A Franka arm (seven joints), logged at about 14 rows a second.
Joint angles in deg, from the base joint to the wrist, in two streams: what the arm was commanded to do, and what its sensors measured. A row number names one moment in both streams.
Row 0, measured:
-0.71, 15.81, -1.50, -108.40, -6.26, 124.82, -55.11
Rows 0 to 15, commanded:
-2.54, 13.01, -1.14, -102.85, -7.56, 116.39, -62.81
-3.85, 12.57, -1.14, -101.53, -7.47, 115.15, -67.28
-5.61, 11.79, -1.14, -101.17, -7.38, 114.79, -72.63
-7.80, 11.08, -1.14, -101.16, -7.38, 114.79, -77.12
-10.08, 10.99, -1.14, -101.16, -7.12, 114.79, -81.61
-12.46, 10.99, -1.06, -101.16, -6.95, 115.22, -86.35
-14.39, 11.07, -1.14, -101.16, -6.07, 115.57, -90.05
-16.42, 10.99, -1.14, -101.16, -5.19, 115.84, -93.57
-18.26, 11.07, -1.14, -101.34, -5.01, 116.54, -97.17
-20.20, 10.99, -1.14, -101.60, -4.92, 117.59, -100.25
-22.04, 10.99, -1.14, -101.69, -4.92, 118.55, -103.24
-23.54, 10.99, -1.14, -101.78, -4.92, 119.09, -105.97
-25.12, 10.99, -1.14, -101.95, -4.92, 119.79, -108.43
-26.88, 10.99, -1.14, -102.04, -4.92, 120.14, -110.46
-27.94, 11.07, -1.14, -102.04, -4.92, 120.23, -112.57
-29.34, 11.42, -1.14, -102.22, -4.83, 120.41, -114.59
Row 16, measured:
-26.71, 11.19, -2.09, -101.52, -5.86, 119.14, -110.62
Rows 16 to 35, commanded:
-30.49, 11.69, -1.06, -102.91, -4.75, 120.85, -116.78
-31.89, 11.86, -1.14, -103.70, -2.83, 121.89, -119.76
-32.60, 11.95, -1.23, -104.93, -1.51, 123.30, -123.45
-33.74, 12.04, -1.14, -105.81, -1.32, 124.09, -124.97
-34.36, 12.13, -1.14, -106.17, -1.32, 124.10, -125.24
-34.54, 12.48, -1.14, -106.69, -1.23, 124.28, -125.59
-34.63, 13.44, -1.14, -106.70, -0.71, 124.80, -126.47
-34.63, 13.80, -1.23, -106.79, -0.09, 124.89, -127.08
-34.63, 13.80, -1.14, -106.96, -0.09, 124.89, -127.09
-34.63, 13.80, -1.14, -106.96, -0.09, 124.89, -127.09
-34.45, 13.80, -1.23, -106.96, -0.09, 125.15, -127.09
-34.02, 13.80, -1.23, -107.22, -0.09, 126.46, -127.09
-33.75, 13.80, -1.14, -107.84, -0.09, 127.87, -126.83
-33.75, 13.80, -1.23, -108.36, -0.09, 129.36, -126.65
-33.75, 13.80, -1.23, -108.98, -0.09, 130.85, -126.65
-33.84, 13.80, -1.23, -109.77, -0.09, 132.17, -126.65
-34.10, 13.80, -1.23, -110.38, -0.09, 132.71, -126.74
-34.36, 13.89, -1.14, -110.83, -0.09, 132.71, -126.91
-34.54, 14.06, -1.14, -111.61, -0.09, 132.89, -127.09
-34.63, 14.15, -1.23, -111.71, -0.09, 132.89, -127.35
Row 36, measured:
-34.05, 14.43, -1.40, -109.86, -1.24, 131.02, -125.89
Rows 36 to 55, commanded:
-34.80, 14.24, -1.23, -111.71, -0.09, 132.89, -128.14
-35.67, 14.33, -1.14, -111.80, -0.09, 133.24, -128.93
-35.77, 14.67, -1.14, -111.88, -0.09, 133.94, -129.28
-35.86, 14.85, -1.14, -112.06, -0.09, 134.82, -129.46
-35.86, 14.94, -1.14, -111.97, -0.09, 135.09, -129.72
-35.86, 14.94, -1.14, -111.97, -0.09, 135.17, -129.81
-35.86, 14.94, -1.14, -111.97, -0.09, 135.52, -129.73
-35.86, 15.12, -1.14, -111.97, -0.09, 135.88, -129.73
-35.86, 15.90, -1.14, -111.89, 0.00, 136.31, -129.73
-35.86, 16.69, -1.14, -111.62, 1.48, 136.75, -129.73
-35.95, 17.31, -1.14, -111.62, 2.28, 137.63, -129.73
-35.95, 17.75, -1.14, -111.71, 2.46, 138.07, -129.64
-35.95, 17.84, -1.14, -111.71, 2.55, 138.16, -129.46
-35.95, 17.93, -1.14, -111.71, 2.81, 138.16, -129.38
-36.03, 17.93, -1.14, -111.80, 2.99, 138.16, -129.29
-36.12, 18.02, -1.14, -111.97, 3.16, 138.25, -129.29
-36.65, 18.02, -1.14, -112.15, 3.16, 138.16, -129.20
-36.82, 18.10, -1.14, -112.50, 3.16, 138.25, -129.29
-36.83, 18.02, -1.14, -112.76, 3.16, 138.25, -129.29
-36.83, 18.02, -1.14, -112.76, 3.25, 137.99, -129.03
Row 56, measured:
-35.80, 16.98, -2.20, -111.41, 1.58, 136.14, -128.29
